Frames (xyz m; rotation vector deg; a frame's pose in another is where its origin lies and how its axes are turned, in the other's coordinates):
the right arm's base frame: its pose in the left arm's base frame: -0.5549 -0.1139 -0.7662 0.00 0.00 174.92
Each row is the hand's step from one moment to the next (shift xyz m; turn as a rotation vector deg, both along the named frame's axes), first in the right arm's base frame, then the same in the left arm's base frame.
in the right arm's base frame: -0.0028 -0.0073 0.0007 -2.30 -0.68 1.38
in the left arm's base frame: 0.0034 0.0070 0.0007 2.35 0.47 1.38
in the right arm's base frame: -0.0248 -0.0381 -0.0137 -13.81 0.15 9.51
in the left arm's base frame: 0.0281 0.0358 -0.0137 13.74 -1.37 9.51
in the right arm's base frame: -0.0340 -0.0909 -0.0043 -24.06 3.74 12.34
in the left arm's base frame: 0.0419 0.0875 -0.0043 23.63 -5.86 12.34
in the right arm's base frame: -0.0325 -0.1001 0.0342 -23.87 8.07 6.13
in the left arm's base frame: 0.0412 0.0968 0.0342 23.06 -10.15 6.13
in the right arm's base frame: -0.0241 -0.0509 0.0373 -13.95 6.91 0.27
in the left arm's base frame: 0.0285 0.0486 0.0373 13.28 -8.12 0.27
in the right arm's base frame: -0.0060 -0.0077 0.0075 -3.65 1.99 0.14
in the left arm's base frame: 0.0067 0.0071 0.0075 3.46 -2.31 0.14
